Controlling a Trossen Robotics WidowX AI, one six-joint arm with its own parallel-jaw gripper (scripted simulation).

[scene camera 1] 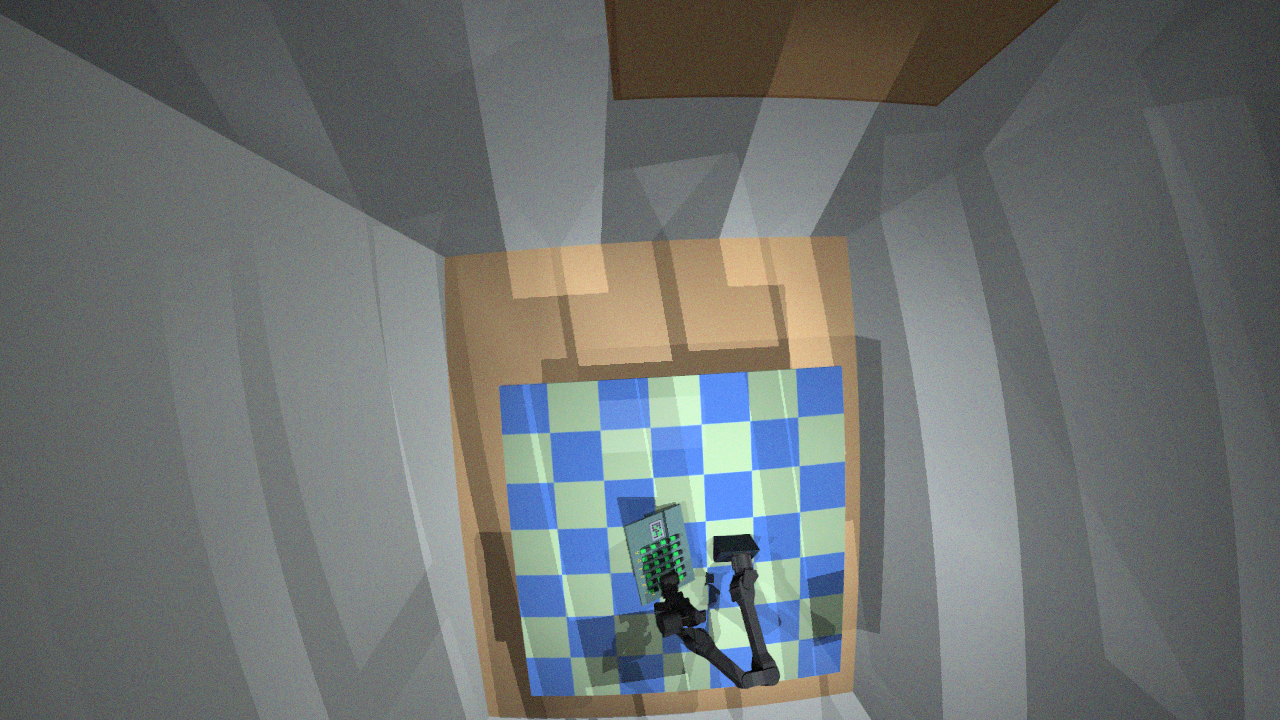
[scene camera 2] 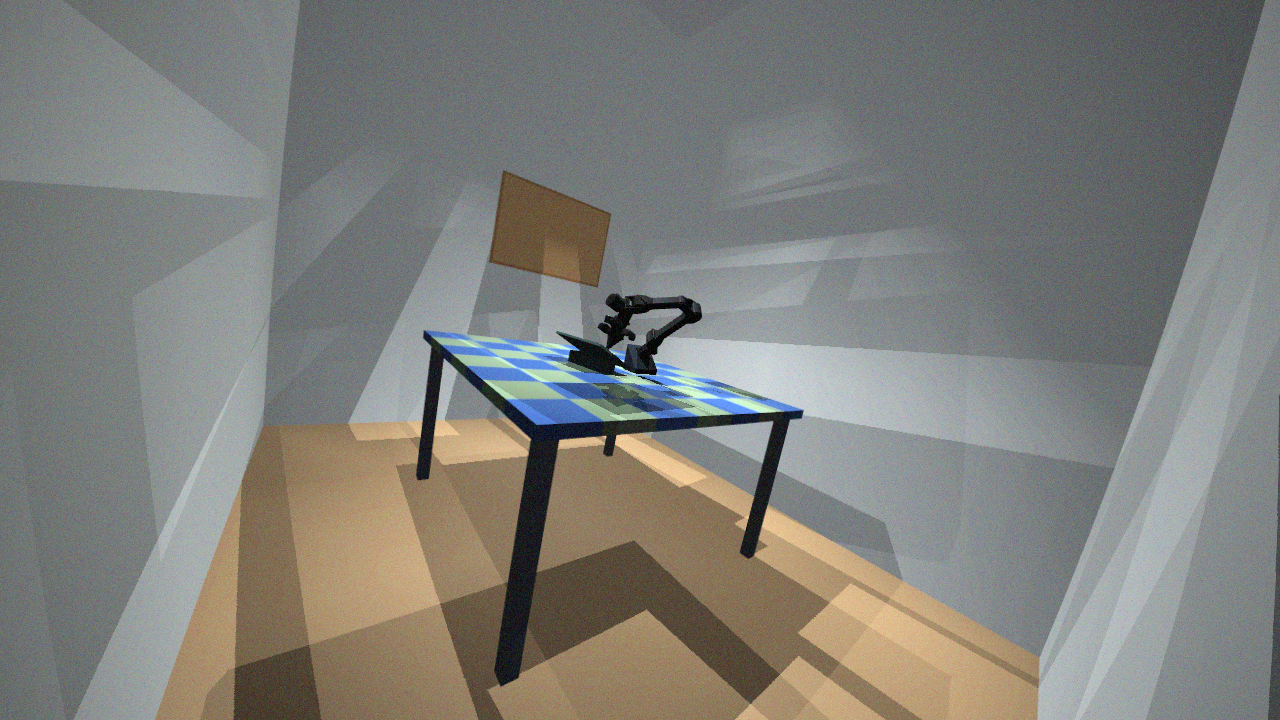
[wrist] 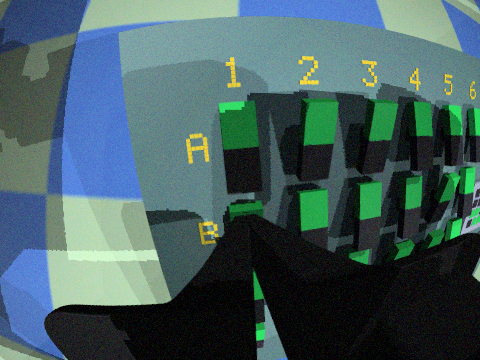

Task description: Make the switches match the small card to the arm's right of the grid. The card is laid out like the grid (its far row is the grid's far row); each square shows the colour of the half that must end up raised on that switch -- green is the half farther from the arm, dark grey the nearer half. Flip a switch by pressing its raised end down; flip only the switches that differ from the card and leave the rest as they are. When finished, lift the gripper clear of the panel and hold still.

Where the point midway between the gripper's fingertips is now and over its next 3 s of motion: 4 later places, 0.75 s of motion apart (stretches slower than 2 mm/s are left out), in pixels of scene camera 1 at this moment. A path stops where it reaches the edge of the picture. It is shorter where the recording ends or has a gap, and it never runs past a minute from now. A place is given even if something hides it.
The gripper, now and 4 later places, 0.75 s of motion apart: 662, 587; 661, 587; 666, 590; 681, 585; 677, 581
